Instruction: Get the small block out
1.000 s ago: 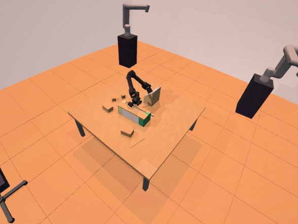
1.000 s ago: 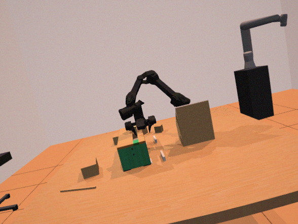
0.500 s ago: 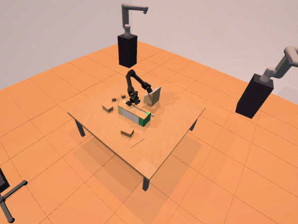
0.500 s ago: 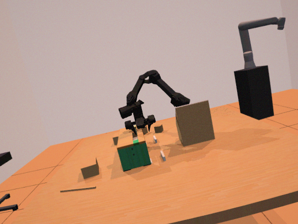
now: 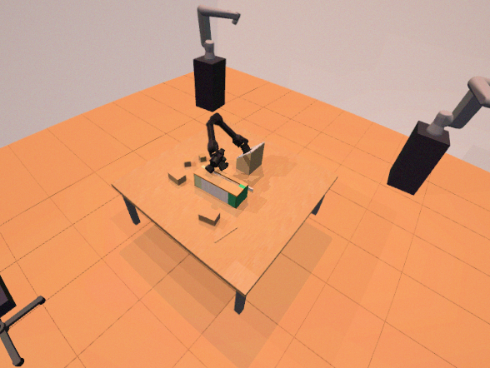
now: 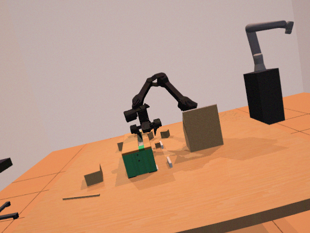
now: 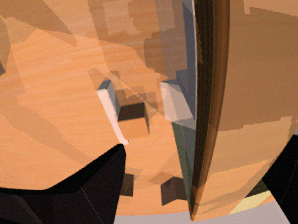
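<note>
The orange block lies 4 cm behind my gripper tip, 3 cm to the right of it and 7 cm below it. From my gripper tip the other things lie so: long box: 4 cm ahead, 12 cm to the left, 3 cm below; thin stick: 38 cm ahead, 37 cm to the left, 8 cm below.
</note>
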